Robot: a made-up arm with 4 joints. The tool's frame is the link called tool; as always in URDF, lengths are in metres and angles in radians.
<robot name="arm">
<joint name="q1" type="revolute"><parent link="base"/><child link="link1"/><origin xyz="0.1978 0.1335 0.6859" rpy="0 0 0"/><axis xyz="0 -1 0"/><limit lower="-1.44" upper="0.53" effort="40" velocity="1.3"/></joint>
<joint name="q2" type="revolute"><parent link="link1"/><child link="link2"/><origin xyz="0.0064 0.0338 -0.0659" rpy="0 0 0"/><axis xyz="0 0 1"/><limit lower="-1.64" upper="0.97" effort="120" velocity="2"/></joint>
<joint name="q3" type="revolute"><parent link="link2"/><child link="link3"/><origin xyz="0.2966 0.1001 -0.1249" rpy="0 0 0"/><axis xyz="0.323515 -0.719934 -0.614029"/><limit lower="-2.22" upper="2.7" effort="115" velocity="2.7"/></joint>
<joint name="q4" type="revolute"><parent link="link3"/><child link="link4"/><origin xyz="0.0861 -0.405 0.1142" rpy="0 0 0"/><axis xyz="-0.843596 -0.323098 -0.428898"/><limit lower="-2.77" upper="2.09" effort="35" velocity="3.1"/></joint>
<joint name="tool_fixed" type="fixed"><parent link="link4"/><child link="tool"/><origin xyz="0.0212 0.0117 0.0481" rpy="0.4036 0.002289 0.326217"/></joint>
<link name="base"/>
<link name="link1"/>
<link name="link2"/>
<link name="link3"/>
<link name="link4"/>
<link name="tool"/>
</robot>
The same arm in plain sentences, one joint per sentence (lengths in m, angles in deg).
The arm has four revolute joints in a row. What follows holds with every joint at zero, and every direction is one of the base frame's.
Joint 1 is mounted 0.1978 m along +x and 0.1335 m along +y and 0.6859 m along +z from the base frame's origin and rotates about -y, from -82.51 to 30.37 deg.
Joint 2 is mounted 0.0064 m along +x and 0.0338 m along +y and 0.0659 m along -z from joint 1 and rotates about +z, from -93.97 to 55.58 deg.
Joint 3 is mounted 0.2966 m along +x and 0.1001 m along +y and 0.1249 m along -z from joint 2 and rotates about the direction (0.323515, -0.719934, -0.614029), from -127.2 to 154.7 deg.
Joint 4 is mounted 0.0861 m along +x and 0.405 m along -y and 0.1142 m along +z from joint 3 and rotates about the direction (-0.843596, -0.323098, -0.428898), from -158.71 to 119.75 deg.
The tool frame, which is the frame that the pose is given for, is mounted 0.0212 m along +x and 0.0117 m along +y and 0.0481 m along +z from joint 4; its axes are the base frame's turned by roll 23.12, pitch 0.13 and yaw 18.69 deg (as in URDF: about the fixed x, then y, then z).

